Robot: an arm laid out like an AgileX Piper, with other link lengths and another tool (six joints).
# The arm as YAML. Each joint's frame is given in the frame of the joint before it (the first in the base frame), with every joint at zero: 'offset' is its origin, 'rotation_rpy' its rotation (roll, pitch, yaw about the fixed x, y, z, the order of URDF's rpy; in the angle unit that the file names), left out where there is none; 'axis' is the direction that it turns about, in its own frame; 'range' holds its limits. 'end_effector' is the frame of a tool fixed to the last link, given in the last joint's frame.
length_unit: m
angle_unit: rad
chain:
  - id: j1
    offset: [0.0, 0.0, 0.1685]
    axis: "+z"
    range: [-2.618, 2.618]
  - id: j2
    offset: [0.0, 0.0, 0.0]
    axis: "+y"
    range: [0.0, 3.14]
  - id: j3
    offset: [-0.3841, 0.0, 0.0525]
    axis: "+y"
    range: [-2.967, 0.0]
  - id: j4
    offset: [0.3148, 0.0, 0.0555]
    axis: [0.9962, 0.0, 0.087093]
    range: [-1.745, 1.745]
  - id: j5
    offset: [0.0, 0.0, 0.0]
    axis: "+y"
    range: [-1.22, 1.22]
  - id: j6
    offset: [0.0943, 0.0, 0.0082]
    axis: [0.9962, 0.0, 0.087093]
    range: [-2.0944, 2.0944]
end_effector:
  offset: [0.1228, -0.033, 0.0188]
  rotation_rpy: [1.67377, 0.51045, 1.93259]
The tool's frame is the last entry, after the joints.
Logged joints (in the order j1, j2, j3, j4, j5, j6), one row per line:
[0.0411, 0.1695, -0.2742, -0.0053, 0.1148, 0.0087]
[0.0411, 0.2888, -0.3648, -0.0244, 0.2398, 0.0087]
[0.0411, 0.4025, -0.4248, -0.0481, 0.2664, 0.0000]
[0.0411, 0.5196, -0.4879, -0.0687, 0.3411, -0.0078]
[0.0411, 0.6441, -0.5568, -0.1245, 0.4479, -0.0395]
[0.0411, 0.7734, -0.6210, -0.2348, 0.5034, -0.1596]
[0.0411, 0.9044, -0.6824, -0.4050, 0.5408, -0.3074]
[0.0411, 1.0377, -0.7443, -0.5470, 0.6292, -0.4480]
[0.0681, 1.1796, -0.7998, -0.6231, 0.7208, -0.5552]
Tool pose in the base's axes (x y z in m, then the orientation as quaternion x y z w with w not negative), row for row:
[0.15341, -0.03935, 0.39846, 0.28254, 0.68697, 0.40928, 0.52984]
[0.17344, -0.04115, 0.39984, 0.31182, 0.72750, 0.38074, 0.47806]
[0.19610, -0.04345, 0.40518, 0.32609, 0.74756, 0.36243, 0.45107]
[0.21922, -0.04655, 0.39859, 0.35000, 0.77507, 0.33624, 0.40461]
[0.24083, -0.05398, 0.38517, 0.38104, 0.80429, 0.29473, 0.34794]
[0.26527, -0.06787, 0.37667, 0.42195, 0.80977, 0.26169, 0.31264]
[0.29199, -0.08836, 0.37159, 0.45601, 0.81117, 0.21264, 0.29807]
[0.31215, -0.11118, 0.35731, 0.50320, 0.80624, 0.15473, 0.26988]
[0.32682, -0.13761, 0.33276, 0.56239, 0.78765, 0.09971, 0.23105]
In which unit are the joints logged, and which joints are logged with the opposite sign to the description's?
The joints are logged in radians. Opposite sign: j1, j6.
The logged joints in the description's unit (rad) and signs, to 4 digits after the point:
[-0.0411, 0.1695, -0.2742, -0.0053, 0.1148, -0.0087]
[-0.0411, 0.2888, -0.3648, -0.0244, 0.2398, -0.0087]
[-0.0411, 0.4025, -0.4248, -0.0481, 0.2664, 0.0000]
[-0.0411, 0.5196, -0.4879, -0.0687, 0.3411, 0.0078]
[-0.0411, 0.6441, -0.5568, -0.1245, 0.4479, 0.0395]
[-0.0411, 0.7734, -0.6210, -0.2348, 0.5034, 0.1596]
[-0.0411, 0.9044, -0.6824, -0.4050, 0.5408, 0.3074]
[-0.0411, 1.0377, -0.7443, -0.5470, 0.6292, 0.4480]
[-0.0681, 1.1796, -0.7998, -0.6231, 0.7208, 0.5552]

